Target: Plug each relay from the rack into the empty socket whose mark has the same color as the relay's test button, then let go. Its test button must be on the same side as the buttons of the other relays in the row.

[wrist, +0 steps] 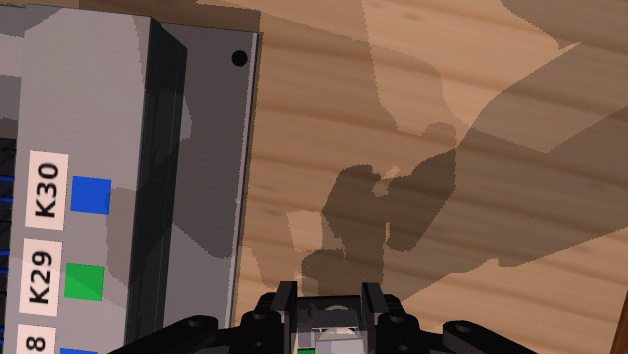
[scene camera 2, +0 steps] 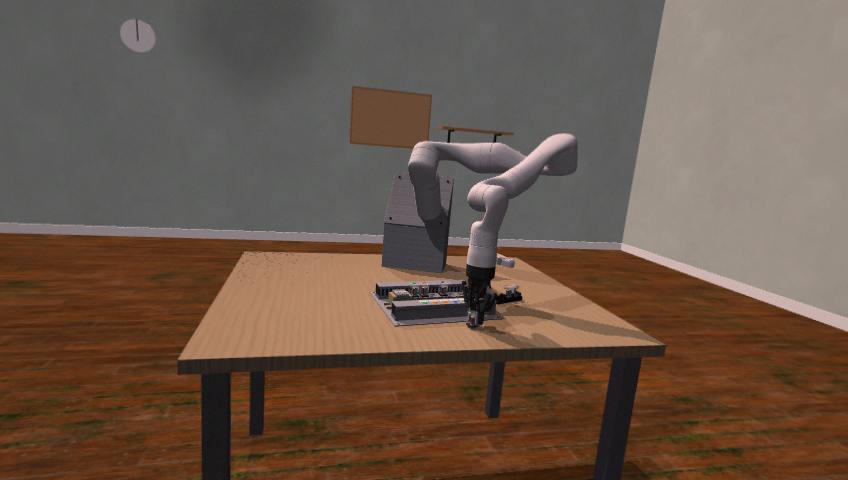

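Seen in the pictures: gripper, fingertip midpoint: (wrist: 329, 304) (scene camera 2: 475, 323); arm's base at its link origin: (scene camera 2: 428, 209).
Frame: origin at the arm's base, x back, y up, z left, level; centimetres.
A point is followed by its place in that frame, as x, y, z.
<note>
My gripper (scene camera 2: 474, 314) @(-54.8, -21.7, -19.8) (wrist: 329, 304) @(-54.8, -21.7, -19.8) is shut on a clear-cased relay (scene camera 2: 472, 321) @(-55.9, -20.5, -21.7) (wrist: 337, 332) @(-55.0, -18.6, -19.6) with a green test button (wrist: 306, 351) @(-53.9, -18.5, -20.1) at its lower left in the wrist view. The relay is low beside the front edge of the base plate (scene camera 2: 428, 322) @(-47.7, -22.7, -29.8) (wrist: 212, 200) @(-50.2, -22.7, -15.0); whether it touches the table is unclear. The front duct (scene camera 2: 422, 312) @(-45.1, -20.7, -30.2) (wrist: 85, 100) @(-47.5, -18.7, -10.8) carries a blue mark (wrist: 90, 195) @(-47.2, -18.6, -14.0) at K30, a green mark (wrist: 84, 282) @(-46.6, -18.6, -17.0) at K29 and a partly cut-off blue mark below. Several relays (scene camera 2: 442, 290) @(-38.1, -18.0, -18.9) stand in the row. The sockets beside these marks are mostly out of the wrist view.
The dark rack (scene camera 2: 515, 297) @(-42.8, -21.6, 6.7) with relays (scene camera 2: 511, 289) @(-42.5, -18.9, 4.8) stands right of the plate, partly behind the gripper. A beige part (scene camera 2: 399, 295) @(-36.1, -18.6, -32.3) sits at the plate's left end. A tall grey cabinet (scene camera 2: 413, 246) @(-0.6, -13.9, -6.0) stands at the back of the table (scene camera 2: 285, 321) @(-32.6, -23.0, -63.1). A small grey object (scene camera 2: 506, 261) lies behind the arm.
</note>
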